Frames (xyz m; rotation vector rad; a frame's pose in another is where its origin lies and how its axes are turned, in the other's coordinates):
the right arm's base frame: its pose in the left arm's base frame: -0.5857 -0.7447 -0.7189 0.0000 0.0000 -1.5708
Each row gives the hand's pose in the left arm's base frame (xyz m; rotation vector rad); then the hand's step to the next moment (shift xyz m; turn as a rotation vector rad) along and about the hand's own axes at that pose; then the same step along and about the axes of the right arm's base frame.
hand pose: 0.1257 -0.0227 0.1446 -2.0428 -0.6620 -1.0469
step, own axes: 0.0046 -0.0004 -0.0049 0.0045 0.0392 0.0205
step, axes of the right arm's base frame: 0.0031 -0.0001 0.0060 0.0066 0.0396 -0.0191
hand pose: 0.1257 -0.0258 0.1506 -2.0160 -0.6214 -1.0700
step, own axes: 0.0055 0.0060 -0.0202 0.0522 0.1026 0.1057
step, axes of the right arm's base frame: 0.0194 -0.0025 0.0096 -0.0270 0.1500 -0.0346
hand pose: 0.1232 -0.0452 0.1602 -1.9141 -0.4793 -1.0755
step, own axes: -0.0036 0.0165 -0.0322 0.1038 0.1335 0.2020
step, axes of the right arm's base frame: 0.0356 -0.0069 -0.0030 -0.0859 0.2470 -0.0317
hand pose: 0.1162 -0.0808 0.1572 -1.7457 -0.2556 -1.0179
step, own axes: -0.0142 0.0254 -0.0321 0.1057 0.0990 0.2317
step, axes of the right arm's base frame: 0.0342 -0.0098 -0.0247 -0.1255 0.2425 -0.0096
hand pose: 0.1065 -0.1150 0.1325 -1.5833 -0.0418 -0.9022
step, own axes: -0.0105 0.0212 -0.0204 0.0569 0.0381 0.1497
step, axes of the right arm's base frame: 0.0179 -0.0071 -0.0246 -0.0927 0.1357 0.0088
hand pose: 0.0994 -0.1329 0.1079 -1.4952 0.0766 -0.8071
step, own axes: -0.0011 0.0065 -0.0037 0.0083 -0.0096 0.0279
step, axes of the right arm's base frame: 0.0034 0.0000 -0.0068 -0.0206 0.0165 0.0156
